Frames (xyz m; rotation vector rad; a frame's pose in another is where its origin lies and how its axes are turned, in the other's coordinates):
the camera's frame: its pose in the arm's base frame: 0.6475 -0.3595 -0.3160 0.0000 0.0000 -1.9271
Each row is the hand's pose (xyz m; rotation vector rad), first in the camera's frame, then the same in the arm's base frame.
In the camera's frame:
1: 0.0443 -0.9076 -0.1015 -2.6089 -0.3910 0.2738
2: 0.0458 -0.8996 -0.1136 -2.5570 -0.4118 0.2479
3: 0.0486 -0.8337 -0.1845 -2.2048 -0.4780 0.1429
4: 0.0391 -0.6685 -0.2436 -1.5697 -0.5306 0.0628
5: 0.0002 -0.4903 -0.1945 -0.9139 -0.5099 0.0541
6: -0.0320 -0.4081 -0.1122 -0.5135 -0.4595 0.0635
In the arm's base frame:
1: -0.2185 -0.0844 -0.4175 -1.8305 1.9414 -0.3921
2: -0.2116 -0.0886 -0.4296 -1.8340 1.9030 -0.4589
3: -0.1508 -0.1142 -0.5005 -1.7618 1.6414 -0.8470
4: 0.0073 -0.1630 -0.5596 -1.4919 1.1052 -1.3579
5: 0.1879 -0.1887 -0.5105 -1.0784 0.5271 -1.6728
6: 0.2762 -0.1872 -0.4282 -0.7736 0.1841 -1.7774

